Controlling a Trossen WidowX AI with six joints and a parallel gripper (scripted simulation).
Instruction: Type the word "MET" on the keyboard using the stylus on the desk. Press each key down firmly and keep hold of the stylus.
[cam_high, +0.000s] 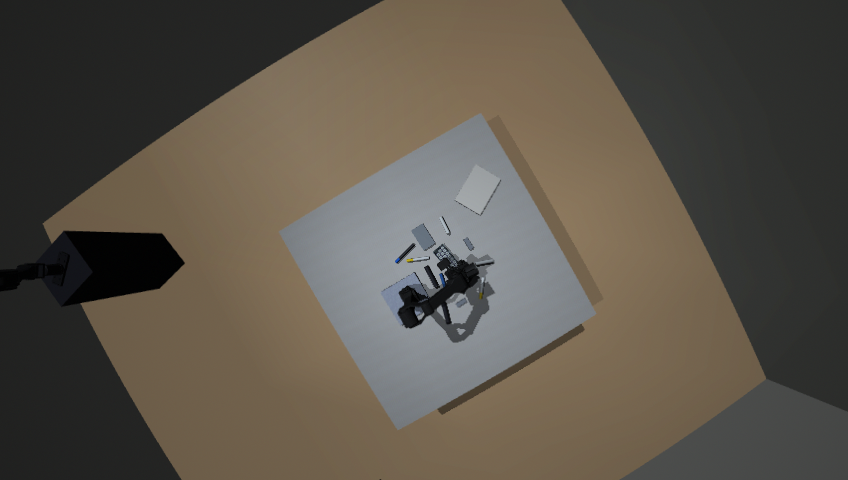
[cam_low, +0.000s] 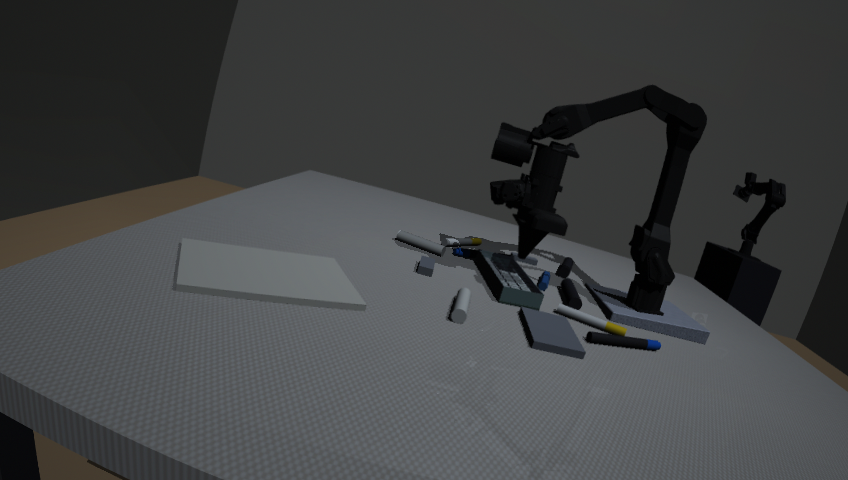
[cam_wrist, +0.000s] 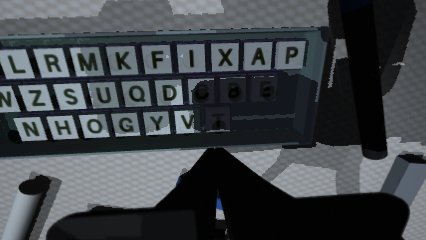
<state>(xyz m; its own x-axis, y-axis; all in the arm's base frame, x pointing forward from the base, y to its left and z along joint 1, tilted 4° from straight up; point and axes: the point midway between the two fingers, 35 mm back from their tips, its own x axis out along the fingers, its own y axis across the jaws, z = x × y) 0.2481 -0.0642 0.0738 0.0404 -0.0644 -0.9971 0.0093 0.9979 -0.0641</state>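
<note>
The blue stylus lies 8 cm behind my gripper tip, 4 cm to the right of it and 3 cm below it. Round my gripper tip: grey pad: 1 cm ahead, 24 cm to the left, 4 cm below; white pad: 41 cm ahead, 24 cm to the left, 4 cm below.
</note>
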